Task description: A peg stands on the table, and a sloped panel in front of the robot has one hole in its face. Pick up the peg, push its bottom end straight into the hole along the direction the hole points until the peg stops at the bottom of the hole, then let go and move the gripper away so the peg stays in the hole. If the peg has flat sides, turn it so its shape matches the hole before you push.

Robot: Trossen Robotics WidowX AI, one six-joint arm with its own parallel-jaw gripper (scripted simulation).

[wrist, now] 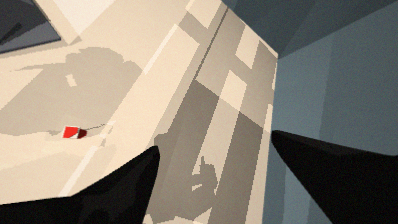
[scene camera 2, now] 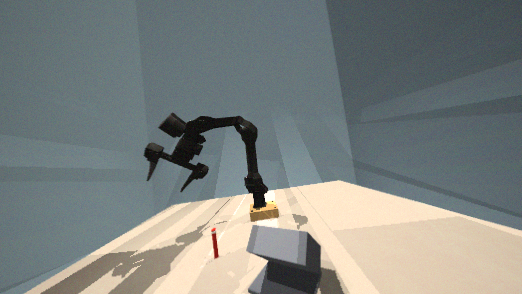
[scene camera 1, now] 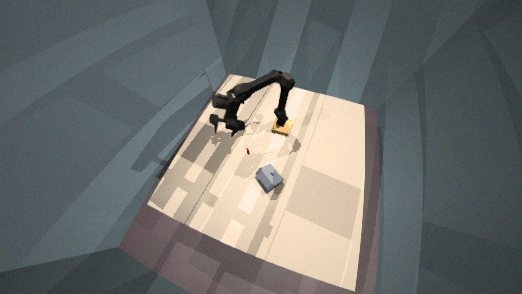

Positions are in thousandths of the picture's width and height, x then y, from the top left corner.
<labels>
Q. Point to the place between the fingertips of the gripper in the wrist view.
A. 539, 641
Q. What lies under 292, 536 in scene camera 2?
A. The gripper.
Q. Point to a grey sloped panel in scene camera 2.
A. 574, 849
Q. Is the gripper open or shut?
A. Open.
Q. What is the gripper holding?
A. Nothing.
</labels>
